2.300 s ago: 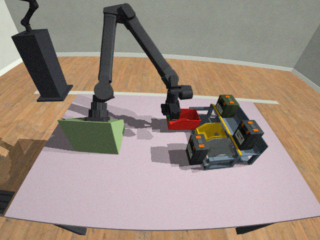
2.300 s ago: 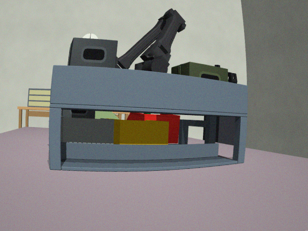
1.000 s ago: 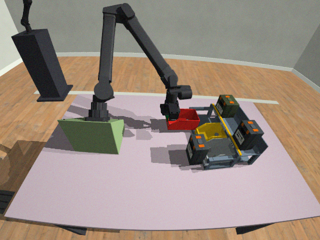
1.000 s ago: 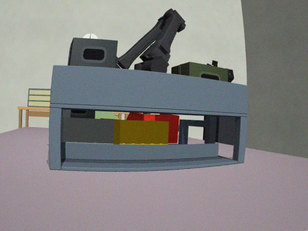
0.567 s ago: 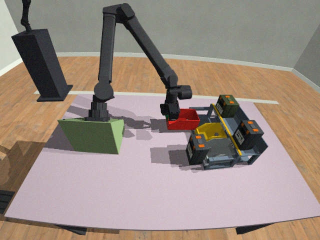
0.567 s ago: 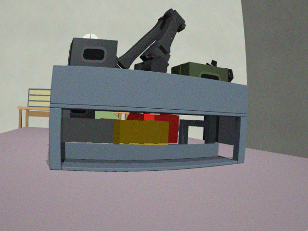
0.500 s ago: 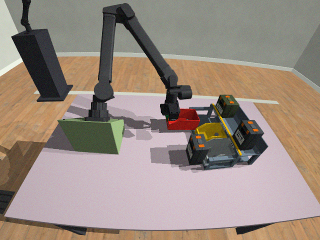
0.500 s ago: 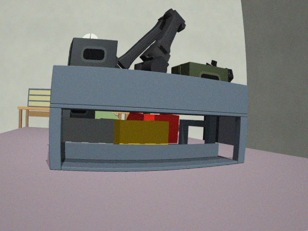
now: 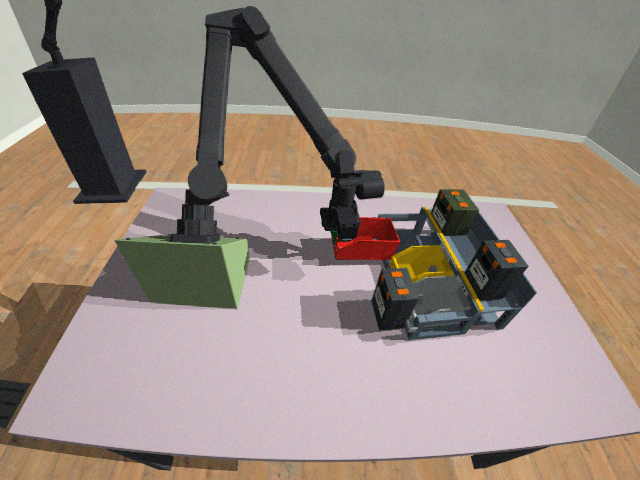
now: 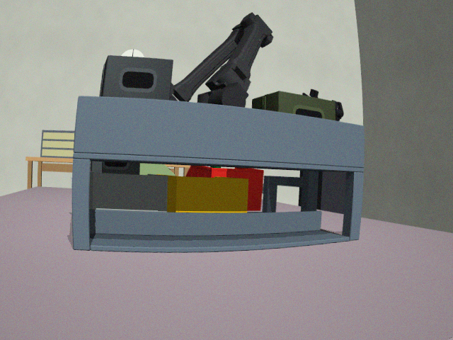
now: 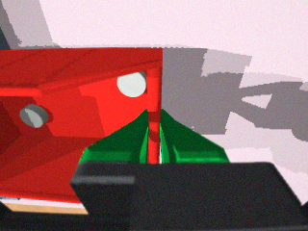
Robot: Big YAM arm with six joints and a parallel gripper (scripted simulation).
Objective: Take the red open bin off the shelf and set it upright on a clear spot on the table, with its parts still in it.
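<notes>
Now: the red open bin 8 cm ahead of my hand. The rest, counted from my hand: grey bin (25 cm ahead, 21 cm to the right, 2 cm below); then yellow bin (24 cm ahead, 10 cm to the right, 2 cm below).
</notes>
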